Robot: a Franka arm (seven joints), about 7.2 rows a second.
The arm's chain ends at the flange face. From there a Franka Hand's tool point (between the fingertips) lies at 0.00 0.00 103.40 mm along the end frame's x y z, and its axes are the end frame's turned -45 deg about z.
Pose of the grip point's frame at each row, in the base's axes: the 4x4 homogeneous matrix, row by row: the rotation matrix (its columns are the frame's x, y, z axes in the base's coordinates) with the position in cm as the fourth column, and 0 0 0 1 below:
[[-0.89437, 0.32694, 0.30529, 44.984], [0.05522, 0.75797, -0.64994, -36.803], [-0.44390, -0.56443, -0.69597, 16.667], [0, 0, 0, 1]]
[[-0.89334, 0.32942, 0.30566, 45.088], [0.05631, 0.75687, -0.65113, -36.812], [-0.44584, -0.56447, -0.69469, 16.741], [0, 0, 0, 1]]
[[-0.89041, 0.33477, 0.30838, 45.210], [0.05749, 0.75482, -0.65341, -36.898], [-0.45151, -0.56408, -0.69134, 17.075], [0, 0, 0, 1]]
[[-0.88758, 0.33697, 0.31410, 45.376], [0.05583, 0.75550, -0.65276, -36.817], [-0.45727, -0.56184, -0.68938, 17.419], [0, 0, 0, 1]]
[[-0.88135, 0.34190, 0.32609, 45.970], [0.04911, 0.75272, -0.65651, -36.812], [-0.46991, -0.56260, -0.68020, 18.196], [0, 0, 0, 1]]
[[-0.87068, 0.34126, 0.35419, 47.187], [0.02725, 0.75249, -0.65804, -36.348], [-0.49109, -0.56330, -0.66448, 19.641], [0, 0, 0, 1]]
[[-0.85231, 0.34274, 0.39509, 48.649], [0.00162, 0.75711, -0.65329, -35.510], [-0.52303, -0.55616, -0.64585, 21.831], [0, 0, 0, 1]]
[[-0.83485, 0.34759, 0.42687, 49.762], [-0.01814, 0.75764, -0.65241, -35.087], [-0.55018, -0.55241, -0.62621, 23.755], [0, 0, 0, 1]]
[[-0.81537, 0.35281, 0.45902, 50.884], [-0.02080, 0.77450, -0.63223, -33.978], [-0.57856, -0.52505, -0.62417, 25.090], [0, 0, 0, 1]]
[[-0.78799, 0.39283, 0.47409, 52.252], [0.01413, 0.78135, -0.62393, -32.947], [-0.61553, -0.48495, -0.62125, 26.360], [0, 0, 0, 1]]
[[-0.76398, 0.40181, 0.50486, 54.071], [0.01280, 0.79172, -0.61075, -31.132], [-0.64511, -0.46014, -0.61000, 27.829], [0, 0, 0, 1]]
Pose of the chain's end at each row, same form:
[[-0.40123, 0.86360, 0.30529, 41.827], [0.57501, 0.49692, -0.64994, -30.083], [-0.71300, -0.08523, -0.69597, 23.863], [0, 0, 0, 1]]
[[-0.39875, 0.86462, 0.30566, 41.927], [0.57501, 0.49537, -0.65113, -30.079], [-0.71440, -0.08388, -0.69469, 23.924], [0, 0, 0, 1]]
[[-0.39290, 0.86633, 0.30838, 42.021], [0.57439, 0.49309, -0.65341, -30.142], [-0.71813, -0.07960, -0.69134, 24.223], [0, 0, 0, 1]]
[[-0.38934, 0.86589, 0.31410, 42.128], [0.57370, 0.49474, -0.65276, -30.067], [-0.72062, -0.07394, -0.68938, 24.547], [0, 0, 0, 1]]
[[-0.38145, 0.86497, 0.32609, 42.598], [0.56698, 0.49753, -0.65651, -30.024], [-0.73009, -0.06554, -0.68020, 25.229], [0, 0, 0, 1]]
[[-0.37436, 0.85697, 0.35419, 43.525], [0.55136, 0.51282, -0.65804, -29.544], [-0.74557, -0.05106, -0.66448, 26.512], [0, 0, 0, 1]]
[[-0.36032, 0.84503, 0.39509, 44.564], [0.53650, 0.53421, -0.65329, -28.755], [-0.76310, -0.02343, -0.64585, 28.509], [0, 0, 0, 1]]
[[-0.34454, 0.83611, 0.42687, 45.348], [0.52291, 0.54856, -0.65241, -28.341], [-0.77965, -0.00158, -0.62621, 30.230], [0, 0, 0, 1]]
[[-0.32708, 0.82603, 0.45902, 46.138], [0.53295, 0.56236, -0.63223, -27.441], [-0.78037, 0.03784, -0.62417, 31.544], [0, 0, 0, 1]]
[[-0.27942, 0.83497, 0.47409, 47.350], [0.56249, 0.54251, -0.62393, -26.496], [-0.77816, 0.09233, -0.62125, 32.784], [0, 0, 0, 1]]
[[-0.25609, 0.82434, 0.50486, 48.851], [0.56888, 0.55078, -0.61075, -24.817], [-0.78153, 0.13079, -0.61000, 34.136], [0, 0, 0, 1]]

